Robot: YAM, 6 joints.
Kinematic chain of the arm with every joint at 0, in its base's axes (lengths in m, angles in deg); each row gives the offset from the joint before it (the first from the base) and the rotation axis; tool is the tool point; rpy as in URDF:
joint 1: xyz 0 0 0.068 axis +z
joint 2: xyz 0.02 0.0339 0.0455 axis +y
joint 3: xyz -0.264 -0.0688 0 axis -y
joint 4: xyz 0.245 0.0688 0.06 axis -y
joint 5: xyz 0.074 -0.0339 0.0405 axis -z
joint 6: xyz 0.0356 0 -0.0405 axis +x
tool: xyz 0 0 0 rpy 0 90 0
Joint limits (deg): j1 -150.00..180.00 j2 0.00..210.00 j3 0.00..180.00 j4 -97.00..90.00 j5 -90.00..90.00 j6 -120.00..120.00
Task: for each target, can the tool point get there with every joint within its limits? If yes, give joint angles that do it. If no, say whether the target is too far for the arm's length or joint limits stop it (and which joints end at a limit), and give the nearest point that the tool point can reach.
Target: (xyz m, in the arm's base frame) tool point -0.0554 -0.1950 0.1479
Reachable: yes | joints -102.68 65.63 21.57 -2.91 18.44 25.58
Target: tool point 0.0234 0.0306 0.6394
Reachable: yes | joints -102.41 47.61 97.39 34.44 -27.23 -13.57
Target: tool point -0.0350 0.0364 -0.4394
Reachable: no: joint limits stop it (at a limit: joint 2) | nearest point -0.0655 0.0681 -0.3459 | short by 0.103 m
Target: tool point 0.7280 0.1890 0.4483
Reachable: no: too far | nearest point 0.5702 0.1480 0.3738 | short by 0.179 m
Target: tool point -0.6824 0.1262 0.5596
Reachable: no: too far | nearest point -0.5328 0.0985 0.4589 | short by 0.182 m
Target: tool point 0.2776 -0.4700 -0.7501
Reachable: no: too far | nearest point 0.1957 -0.3313 -0.3537 | short by 0.428 m
